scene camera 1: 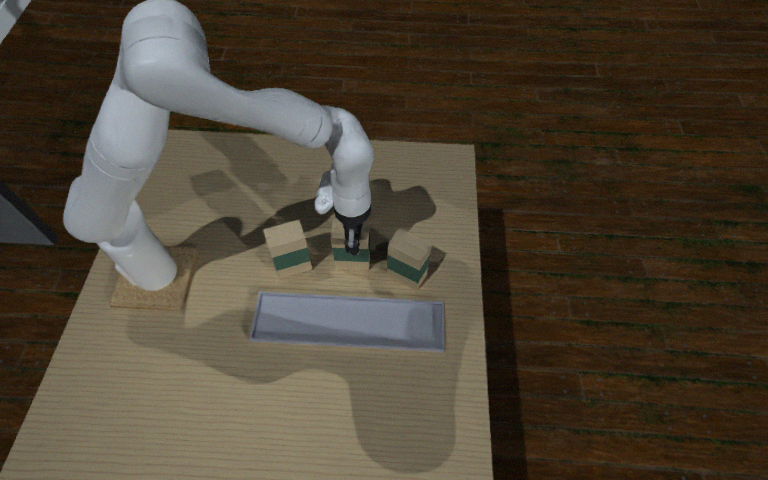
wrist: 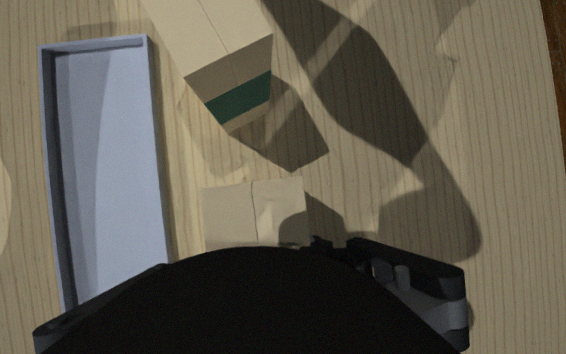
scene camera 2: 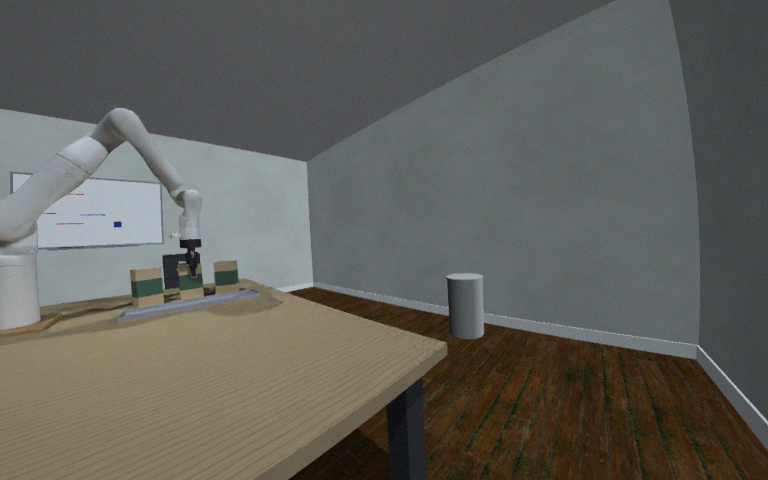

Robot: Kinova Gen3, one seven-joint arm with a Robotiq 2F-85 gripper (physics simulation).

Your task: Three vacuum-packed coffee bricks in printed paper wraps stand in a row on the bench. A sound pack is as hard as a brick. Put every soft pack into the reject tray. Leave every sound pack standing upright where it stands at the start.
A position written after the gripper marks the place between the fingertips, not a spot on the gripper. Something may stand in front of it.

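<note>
Scene camera 1 shows the gripper (scene camera 1: 355,242) in a scene with a coffee pack (scene camera 1: 408,256), a coffee pack (scene camera 1: 286,242) and a coffee pack (scene camera 1: 343,260), as well as a grey-blue reject tray (scene camera 1: 369,322). The wrist view has the gripper (wrist: 265,249) too, and in it there is a grey-blue reject tray (wrist: 44,58).
</note>
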